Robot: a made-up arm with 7 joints.
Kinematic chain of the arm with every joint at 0, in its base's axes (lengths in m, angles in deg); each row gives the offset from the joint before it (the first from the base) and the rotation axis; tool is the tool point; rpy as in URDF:
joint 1: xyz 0 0 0.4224 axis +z
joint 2: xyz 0 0 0 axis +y
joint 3: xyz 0 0 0.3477 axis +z
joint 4: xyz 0.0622 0 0 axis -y
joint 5: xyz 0.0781 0 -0.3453 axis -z
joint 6: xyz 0 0 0 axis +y
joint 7: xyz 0.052 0 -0.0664 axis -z
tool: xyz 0 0 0 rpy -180 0 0
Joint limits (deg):
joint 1: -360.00..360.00
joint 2: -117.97..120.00
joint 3: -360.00..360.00
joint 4: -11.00..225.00
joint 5: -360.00..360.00
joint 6: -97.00..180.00
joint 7: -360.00..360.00
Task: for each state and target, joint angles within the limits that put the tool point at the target. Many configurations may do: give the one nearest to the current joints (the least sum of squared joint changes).
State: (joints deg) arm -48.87 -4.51 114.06 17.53 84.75 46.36 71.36
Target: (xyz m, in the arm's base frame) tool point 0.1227 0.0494 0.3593
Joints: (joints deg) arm -43.16 -28.06 92.21 -2.93 88.30 21.45 71.36
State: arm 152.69 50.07 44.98 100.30 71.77 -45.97 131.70
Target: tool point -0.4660 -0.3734 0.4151
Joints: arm 184.87 55.97 60.11 83.45 74.20 -43.08 131.70
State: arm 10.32 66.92 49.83 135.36 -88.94 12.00 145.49
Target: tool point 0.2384 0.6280 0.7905
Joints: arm 44.03 49.82 62.13 134.97 -88.08 13.20 145.49
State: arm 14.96 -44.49 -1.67 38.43 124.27 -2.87 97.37
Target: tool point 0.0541 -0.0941 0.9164
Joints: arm 11.40 -60.09 -7.30 64.46 120.87 -0.93 97.37
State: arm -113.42 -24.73 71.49 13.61 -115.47 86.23 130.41
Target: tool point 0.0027 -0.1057 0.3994
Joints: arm -111.75 -26.30 72.51 -11.00 -90.98 84.25 130.41
